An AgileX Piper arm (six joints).
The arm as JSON. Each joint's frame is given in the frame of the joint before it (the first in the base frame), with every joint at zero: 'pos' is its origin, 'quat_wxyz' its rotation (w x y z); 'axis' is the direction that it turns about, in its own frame. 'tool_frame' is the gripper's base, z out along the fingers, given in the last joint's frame.
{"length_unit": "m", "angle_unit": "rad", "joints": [
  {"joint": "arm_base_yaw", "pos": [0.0, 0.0, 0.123], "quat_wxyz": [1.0, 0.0, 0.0, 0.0], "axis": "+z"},
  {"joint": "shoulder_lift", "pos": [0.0, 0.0, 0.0], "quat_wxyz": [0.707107, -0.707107, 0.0, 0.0], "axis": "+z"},
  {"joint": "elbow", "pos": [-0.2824, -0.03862, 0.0], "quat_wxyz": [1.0, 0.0, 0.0, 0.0], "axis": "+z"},
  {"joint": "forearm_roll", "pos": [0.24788, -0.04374, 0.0], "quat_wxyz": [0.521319, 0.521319, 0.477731, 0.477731], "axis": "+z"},
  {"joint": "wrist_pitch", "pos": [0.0, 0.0, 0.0], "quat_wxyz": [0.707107, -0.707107, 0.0, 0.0], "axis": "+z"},
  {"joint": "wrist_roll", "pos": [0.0, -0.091, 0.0], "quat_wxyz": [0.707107, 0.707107, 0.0, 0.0], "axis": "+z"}
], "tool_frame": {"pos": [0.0, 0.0, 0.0], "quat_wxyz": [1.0, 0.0, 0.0, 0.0]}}
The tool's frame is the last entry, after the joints.
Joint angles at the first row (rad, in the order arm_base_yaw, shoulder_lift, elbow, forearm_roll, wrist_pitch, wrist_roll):
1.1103, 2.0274, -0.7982, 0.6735, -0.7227, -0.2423
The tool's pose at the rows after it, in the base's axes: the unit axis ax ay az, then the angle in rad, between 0 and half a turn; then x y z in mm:
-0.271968, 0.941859, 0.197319, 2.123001, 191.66, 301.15, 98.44
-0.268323, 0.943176, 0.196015, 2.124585, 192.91, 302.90, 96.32
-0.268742, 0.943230, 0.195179, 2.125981, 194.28, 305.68, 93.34
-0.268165, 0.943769, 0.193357, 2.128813, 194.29, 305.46, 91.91
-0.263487, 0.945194, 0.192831, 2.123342, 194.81, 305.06, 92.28
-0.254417, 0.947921, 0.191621, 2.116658, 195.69, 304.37, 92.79
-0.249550, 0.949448, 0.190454, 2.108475, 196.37, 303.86, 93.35
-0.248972, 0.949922, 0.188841, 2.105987, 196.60, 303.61, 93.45
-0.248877, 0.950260, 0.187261, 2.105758, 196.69, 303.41, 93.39
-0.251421, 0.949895, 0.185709, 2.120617, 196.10, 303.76, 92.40
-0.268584, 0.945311, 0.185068, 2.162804, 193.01, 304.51, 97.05
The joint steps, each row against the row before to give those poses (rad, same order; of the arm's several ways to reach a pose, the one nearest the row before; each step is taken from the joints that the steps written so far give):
0.0000, 0.0000, -0.0020, 0.0057, -0.0017, 0.0000
0.0000, 0.0113, -0.0102, 0.0072, 0.0000, 0.0000
0.0000, 0.0156, -0.0135, -0.0001, 0.0000, 0.0000
0.0000, 0.0039, 0.0000, 0.0022, 0.0000, 0.0000
0.0000, 0.0000, 0.0000, 0.0078, -0.0066, 0.0000
0.0000, 0.0000, -0.0006, 0.0156, -0.0084, 0.0000
0.0000, 0.0000, 0.0000, 0.0094, -0.0092, -0.0018
0.0000, 0.0000, 0.0000, 0.0045, -0.0023, -0.0042
0.0001, 0.0000, 0.0000, 0.0038, 0.0000, -0.0039
-0.0001, 0.0000, -0.0017, 0.0015, 0.0168, -0.0042
0.0001, -0.0269, 0.0000, 0.0000, 0.0668, -0.0312

